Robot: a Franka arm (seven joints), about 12 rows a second.
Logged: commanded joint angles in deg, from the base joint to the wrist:
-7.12, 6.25, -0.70, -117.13, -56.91, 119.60, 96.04
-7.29, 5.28, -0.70, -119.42, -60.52, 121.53, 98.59
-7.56, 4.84, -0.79, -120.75, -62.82, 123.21, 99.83
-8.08, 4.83, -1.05, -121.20, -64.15, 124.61, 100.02
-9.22, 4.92, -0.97, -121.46, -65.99, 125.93, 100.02
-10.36, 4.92, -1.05, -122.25, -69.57, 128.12, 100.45
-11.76, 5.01, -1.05, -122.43, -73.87, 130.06, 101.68
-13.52, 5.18, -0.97, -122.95, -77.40, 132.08, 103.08
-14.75, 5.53, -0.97, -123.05, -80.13, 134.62, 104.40
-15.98, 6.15, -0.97, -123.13, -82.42, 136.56, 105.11
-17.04, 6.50, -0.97, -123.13, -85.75, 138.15, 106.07
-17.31, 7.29, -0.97, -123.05, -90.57, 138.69, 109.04
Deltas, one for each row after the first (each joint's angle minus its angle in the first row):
-0.17, -0.97, 0.00, -2.29, -3.61, 1.93, 2.55
-0.44, -1.41, -0.09, -3.62, -5.91, 3.61, 3.79
-0.96, -1.42, -0.35, -4.07, -7.24, 5.01, 3.98
-2.10, -1.33, -0.27, -4.33, -9.08, 6.33, 3.98
-3.24, -1.33, -0.35, -5.12, -12.66, 8.52, 4.41
-4.64, -1.24, -0.35, -5.30, -16.96, 10.46, 5.64
-6.40, -1.07, -0.27, -5.82, -20.49, 12.48, 7.04
-7.63, -0.72, -0.27, -5.92, -23.22, 15.02, 8.36
-8.86, -0.10, -0.27, -6.00, -25.51, 16.96, 9.07
-9.92, 0.25, -0.27, -6.00, -28.84, 18.55, 10.03
-10.19, 1.04, -0.27, -5.92, -33.66, 19.09, 13.00

